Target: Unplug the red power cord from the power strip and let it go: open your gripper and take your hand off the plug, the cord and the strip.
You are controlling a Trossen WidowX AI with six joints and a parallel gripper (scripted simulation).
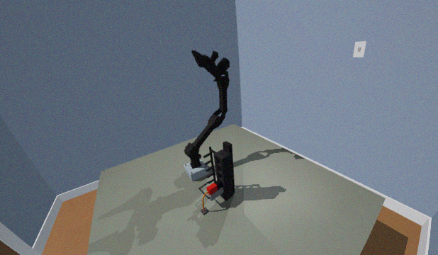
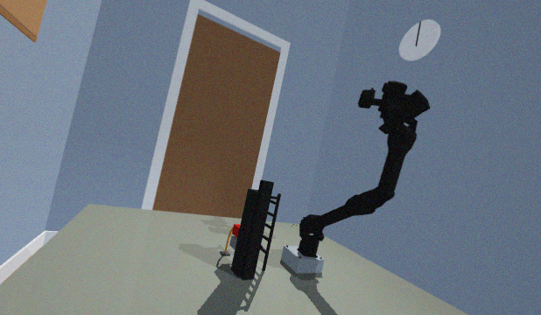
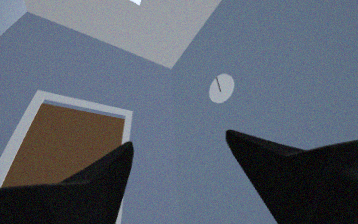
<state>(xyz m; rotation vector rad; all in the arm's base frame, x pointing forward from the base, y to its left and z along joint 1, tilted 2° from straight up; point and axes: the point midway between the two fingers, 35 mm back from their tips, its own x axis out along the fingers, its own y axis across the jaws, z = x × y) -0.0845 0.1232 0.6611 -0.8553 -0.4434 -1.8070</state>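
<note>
Now: the red plug 61 cm below my gripper tip, 40 cm ahead of it and 10 cm to the right of it.
</note>
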